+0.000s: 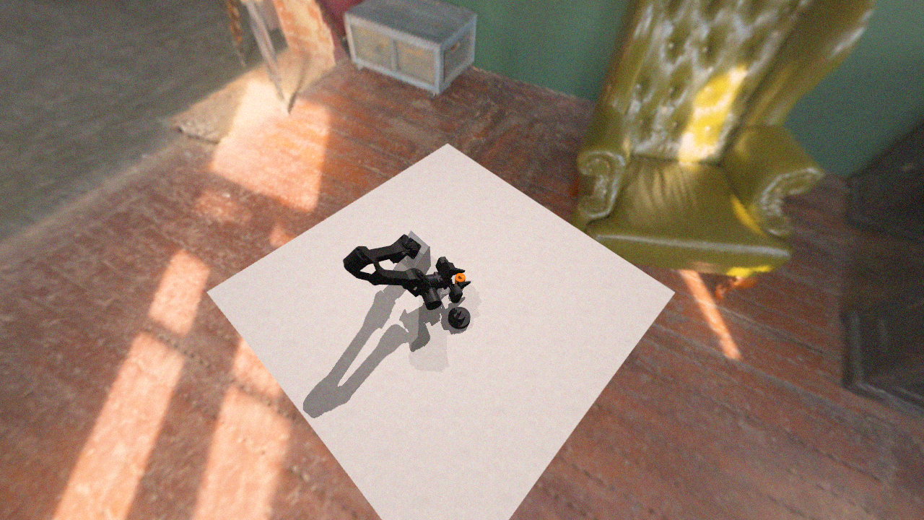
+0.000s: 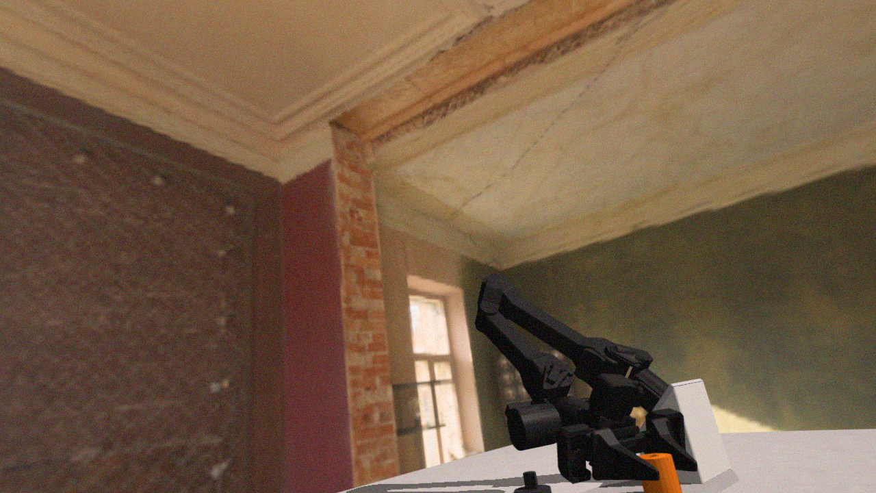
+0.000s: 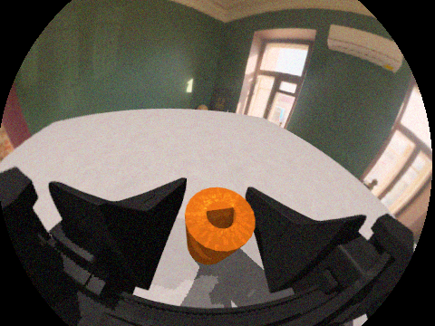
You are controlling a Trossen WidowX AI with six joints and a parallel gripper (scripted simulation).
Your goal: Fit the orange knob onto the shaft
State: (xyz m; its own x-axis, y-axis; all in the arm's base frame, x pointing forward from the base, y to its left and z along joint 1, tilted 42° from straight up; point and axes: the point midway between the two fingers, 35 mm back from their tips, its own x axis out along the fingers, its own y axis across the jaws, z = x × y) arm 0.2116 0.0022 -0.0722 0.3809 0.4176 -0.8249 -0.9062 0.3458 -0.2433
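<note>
My gripper tip is 30 mm to the left of the orange knob, 20 mm above it and 10 mm past it. From my gripper tip the other things lie so: D-shaped shaft: 140 mm to the right, 90 mm ahead, 20 mm below.
</note>
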